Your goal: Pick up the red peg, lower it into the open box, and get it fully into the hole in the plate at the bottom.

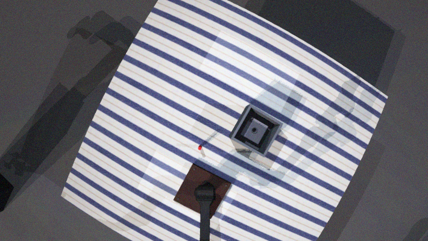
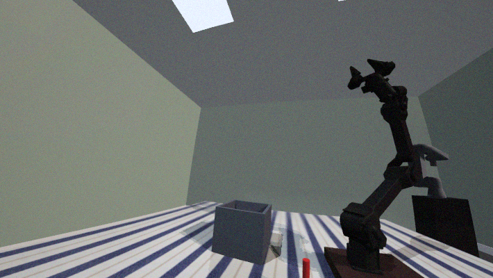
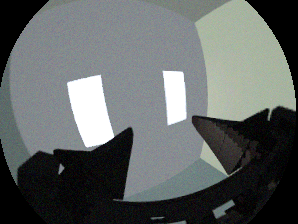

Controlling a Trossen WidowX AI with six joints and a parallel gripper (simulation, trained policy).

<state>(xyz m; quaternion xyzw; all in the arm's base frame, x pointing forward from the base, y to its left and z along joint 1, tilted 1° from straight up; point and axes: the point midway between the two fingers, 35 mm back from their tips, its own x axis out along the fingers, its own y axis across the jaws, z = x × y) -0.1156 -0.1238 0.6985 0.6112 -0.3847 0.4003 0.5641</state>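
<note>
My gripper tip is now 26 cm short of the red peg, 27 cm to the right of it and 71 cm above it. Also, from my gripper tip: grey plate: 46 cm ahead, 12 cm to the left, 71 cm below.
</note>
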